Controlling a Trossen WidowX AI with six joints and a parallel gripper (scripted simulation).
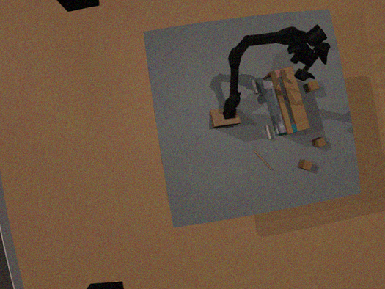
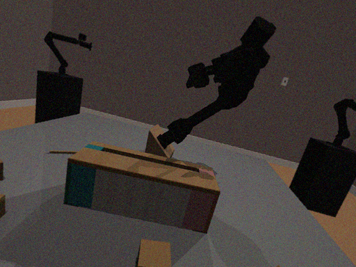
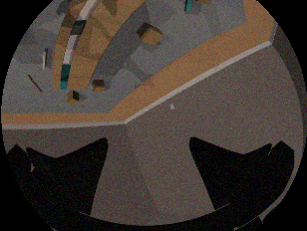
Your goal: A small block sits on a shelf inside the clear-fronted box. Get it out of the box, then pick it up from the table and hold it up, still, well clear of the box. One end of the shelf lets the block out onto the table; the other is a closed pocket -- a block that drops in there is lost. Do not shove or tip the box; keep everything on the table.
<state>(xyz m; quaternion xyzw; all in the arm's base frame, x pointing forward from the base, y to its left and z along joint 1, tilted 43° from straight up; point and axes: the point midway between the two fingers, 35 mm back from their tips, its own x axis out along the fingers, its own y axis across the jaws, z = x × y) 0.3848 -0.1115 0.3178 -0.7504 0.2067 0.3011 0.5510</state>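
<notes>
The box lies 310 mm below my gripper tip, 80 mm to the right of it and 80 mm behind it. The rest, counted from my gripper tip: thin stick (430 mm to the right, 370 mm below, 220 mm behind).
</notes>
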